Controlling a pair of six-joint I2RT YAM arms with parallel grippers.
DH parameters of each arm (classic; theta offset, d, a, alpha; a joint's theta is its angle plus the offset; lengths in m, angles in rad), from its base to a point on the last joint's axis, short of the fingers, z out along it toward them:
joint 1: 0 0.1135 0.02 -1.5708
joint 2: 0 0 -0.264 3.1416
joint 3: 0.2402 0 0.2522 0
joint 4: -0.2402 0 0.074 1.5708
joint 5: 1.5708 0 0 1.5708
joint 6: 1.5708 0.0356 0 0
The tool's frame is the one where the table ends.
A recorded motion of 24 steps. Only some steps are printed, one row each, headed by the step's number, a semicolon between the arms.
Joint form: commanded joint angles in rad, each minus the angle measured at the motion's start. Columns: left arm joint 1, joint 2, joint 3, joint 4, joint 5, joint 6; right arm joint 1, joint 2, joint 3, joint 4, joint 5, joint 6.
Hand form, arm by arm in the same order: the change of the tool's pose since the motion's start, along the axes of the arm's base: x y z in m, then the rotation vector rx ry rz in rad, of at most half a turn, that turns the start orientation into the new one. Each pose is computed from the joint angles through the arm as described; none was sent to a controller.
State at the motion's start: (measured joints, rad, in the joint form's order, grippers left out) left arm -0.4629 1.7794 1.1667 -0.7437 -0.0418 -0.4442; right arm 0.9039 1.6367 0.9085 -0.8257 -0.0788 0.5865
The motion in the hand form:
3: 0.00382 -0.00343 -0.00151 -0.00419 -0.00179 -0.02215; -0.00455 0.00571 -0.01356 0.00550 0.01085 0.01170
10: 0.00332 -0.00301 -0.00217 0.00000 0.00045 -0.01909; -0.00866 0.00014 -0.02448 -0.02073 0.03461 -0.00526
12: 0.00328 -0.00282 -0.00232 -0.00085 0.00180 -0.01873; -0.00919 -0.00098 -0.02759 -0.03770 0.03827 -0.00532
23: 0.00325 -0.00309 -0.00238 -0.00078 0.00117 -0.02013; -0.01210 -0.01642 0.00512 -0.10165 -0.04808 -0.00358
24: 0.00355 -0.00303 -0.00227 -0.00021 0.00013 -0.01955; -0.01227 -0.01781 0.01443 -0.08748 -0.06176 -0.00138
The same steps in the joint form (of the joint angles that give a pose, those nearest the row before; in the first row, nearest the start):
3: -0.0033 0.0183 0.0159 0.0065 0.0069 0.0178; 0.0254 0.0352 -0.0233 0.0574 -0.0117 0.0139
10: -0.0032 0.0183 0.0136 0.0050 0.0036 0.0155; 0.0248 0.0487 -0.0595 0.0733 -0.0149 0.0301
12: -0.0026 0.0184 0.0131 0.0047 0.0050 0.0154; 0.0248 0.0581 -0.0637 0.0711 -0.0077 0.0302
23: -0.0034 0.0186 0.0131 0.0055 0.0048 0.0161; 0.0121 -0.0654 -0.0448 -0.0709 0.1002 0.0165
24: -0.0029 0.0191 0.0141 0.0057 0.0038 0.0162; 0.0094 -0.0953 -0.0330 -0.0930 0.1025 0.0107

